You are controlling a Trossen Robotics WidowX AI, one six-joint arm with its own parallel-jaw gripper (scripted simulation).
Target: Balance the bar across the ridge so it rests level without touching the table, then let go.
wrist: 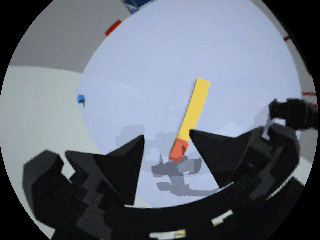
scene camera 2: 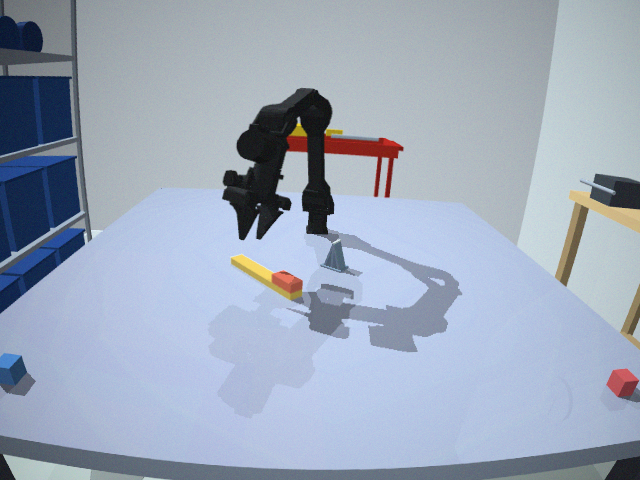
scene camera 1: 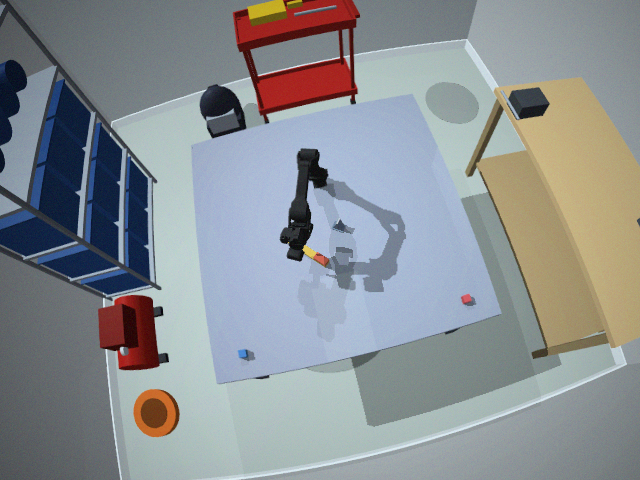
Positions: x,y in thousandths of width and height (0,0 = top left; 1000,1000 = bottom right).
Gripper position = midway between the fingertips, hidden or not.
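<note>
There is nothing in the grasp of my gripper (scene camera 2: 391,499), and my gripper is open. The wrist view shows my gripper (wrist: 523,565) too.
</note>
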